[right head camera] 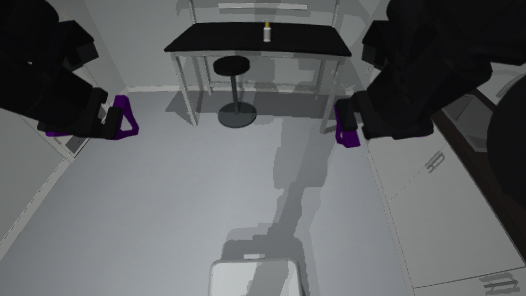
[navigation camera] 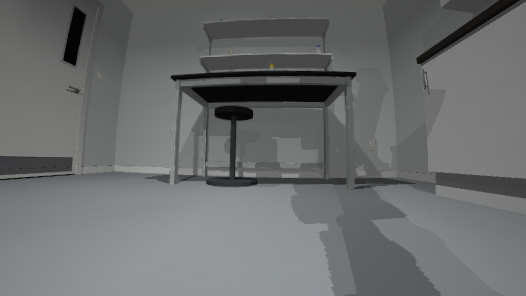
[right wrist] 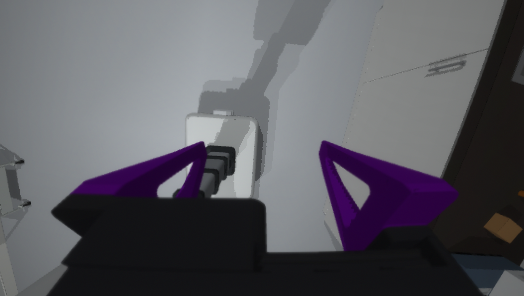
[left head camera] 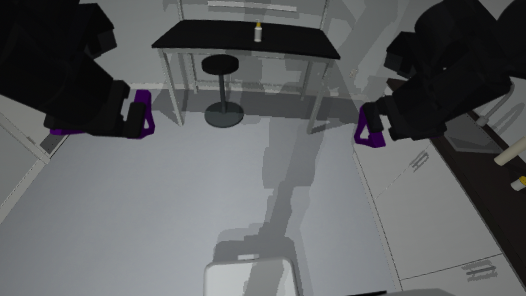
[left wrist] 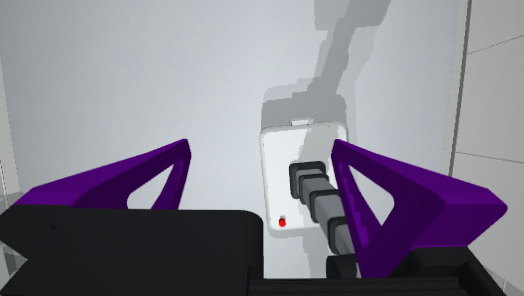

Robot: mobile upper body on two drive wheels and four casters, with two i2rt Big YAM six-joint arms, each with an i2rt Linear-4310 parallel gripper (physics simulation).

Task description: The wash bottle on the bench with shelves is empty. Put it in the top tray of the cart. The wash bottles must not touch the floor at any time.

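Places are measured from the left arm's base along level axes (x ahead, y left, z up), in millimetres.
Pixels of known places: left gripper, fingertip midpoint: (right head camera: 115, 130) (left head camera: 127, 128) (left wrist: 261, 147); right gripper, fingertip midpoint: (right head camera: 362, 136) (right wrist: 262, 147) (left head camera: 376, 136).
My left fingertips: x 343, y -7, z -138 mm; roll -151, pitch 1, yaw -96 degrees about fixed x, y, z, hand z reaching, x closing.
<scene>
Behind a point stands the place of what it marks.
A white wash bottle with a yellow top (left head camera: 258, 33) {x 1757, y -372, z -426 mm} (right head camera: 267, 33) {x 1756, y -374, z -426 mm} stands upright on the black bench (left head camera: 210, 34) {x 1940, y 32, z -496 mm} (right head camera: 220, 37) {x 1913, y 32, z -496 mm} (navigation camera: 230, 76) {x 1685, y -25, z -524 mm} with shelves, right of the bench's middle; in the navigation camera its yellow top (navigation camera: 271, 66) {x 1775, y -369, z -371 mm} shows above the bench edge. The left gripper (left wrist: 261, 145) {x 343, y -7, z -138 mm} is open with nothing between its fingers, high above the floor and far from the bottle. The right gripper (right wrist: 262, 146) {x 319, y -452, z -150 mm} is open and empty too, also well apart from the bottle. The cart does not show in these views.
A black stool (left head camera: 220, 65) (right head camera: 231, 65) (navigation camera: 233, 113) stands at the bench's front, left of the bottle. A counter with white cabinets (left head camera: 430, 210) {x 351, y -1234, z -793 mm} (right head camera: 445, 225) {x 309, y -1230, z -825 mm} (navigation camera: 475, 105) {x 952, y -1294, z -918 mm} runs along the right. The robot's white base (left head camera: 232, 280) {x 211, y -127, z -1150 mm} (left wrist: 280, 150) {x 187, y -82, z -1150 mm} is below. A door (navigation camera: 40, 100) {x 1722, y 1781, z -696 mm} is at the left.
</scene>
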